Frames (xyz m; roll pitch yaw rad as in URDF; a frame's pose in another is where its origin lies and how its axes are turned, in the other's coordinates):
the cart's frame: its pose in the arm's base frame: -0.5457 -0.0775 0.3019 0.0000 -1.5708 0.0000
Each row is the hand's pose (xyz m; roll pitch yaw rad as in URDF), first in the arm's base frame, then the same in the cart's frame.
Working: the arm's base frame: its pose in the cart's frame: -0.3019 0.0775 -0.5457 0.0000 1.5708 0.0000

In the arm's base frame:
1: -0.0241 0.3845 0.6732 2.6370 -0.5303 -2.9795
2: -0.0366 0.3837 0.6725 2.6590 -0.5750 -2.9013
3: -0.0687 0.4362 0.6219 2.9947 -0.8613 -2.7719
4: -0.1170 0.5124 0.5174 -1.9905 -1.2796 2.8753
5: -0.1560 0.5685 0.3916 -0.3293 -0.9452 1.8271
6: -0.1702 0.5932 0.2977 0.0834 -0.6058 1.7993
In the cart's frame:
1: 0.3713 0.4620 -0.5216 -0.1919 -1.0185 -0.2686
2: 0.3706 0.4612 -0.5091 -0.0593 -0.9529 -0.3519
3: 0.3200 0.5137 -0.4770 0.3253 -0.6528 -0.3008
4: 0.2155 0.5899 -0.4287 0.8737 -0.2806 0.0787
5: 0.0897 0.6460 -0.3897 1.4508 -0.1490 0.6099
6: -0.0042 0.6707 -0.3755 1.7859 -0.1873 0.9526

